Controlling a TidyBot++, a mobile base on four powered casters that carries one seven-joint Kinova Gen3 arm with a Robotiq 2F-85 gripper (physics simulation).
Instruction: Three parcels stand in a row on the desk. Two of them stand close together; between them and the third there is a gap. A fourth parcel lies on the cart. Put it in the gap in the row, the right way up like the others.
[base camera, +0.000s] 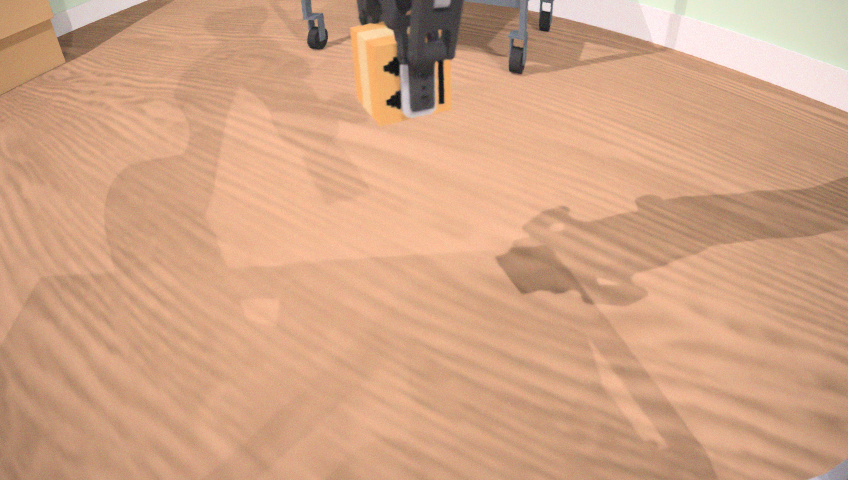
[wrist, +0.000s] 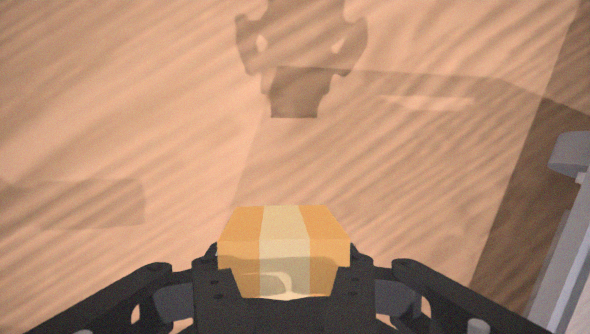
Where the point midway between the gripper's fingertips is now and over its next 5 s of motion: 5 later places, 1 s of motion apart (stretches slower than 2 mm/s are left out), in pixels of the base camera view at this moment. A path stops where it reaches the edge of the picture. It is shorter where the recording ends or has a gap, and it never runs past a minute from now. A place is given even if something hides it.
The gripper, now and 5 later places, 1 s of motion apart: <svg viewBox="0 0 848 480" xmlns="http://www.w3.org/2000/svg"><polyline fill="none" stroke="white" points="403,98 406,287 404,286 408,348 408,350 403,96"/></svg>
